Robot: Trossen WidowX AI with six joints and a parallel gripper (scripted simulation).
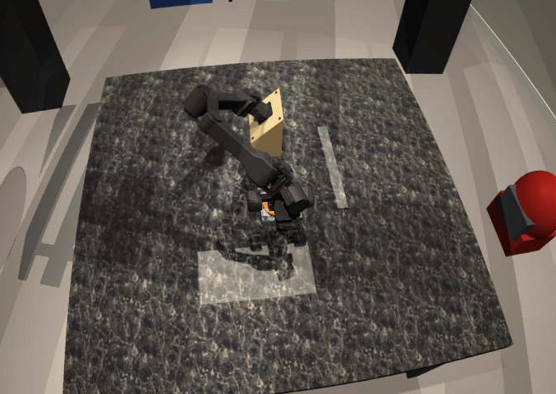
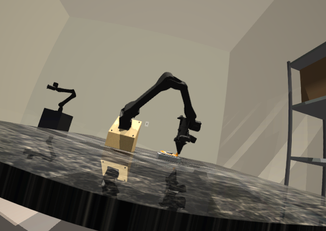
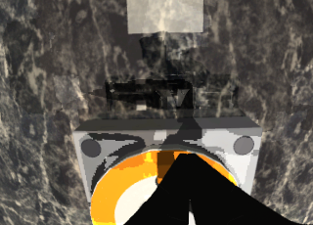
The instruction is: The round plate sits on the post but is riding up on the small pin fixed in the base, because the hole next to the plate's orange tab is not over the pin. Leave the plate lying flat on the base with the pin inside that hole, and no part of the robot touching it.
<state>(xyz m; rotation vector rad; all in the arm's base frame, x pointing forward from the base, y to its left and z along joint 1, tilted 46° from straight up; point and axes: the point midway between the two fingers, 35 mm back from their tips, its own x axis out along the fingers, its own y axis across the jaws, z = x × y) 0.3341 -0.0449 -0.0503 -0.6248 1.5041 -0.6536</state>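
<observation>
Now: gripper tip 50 mm past the square grey base, 10 mm to the right of it and 20 mm above it.
</observation>
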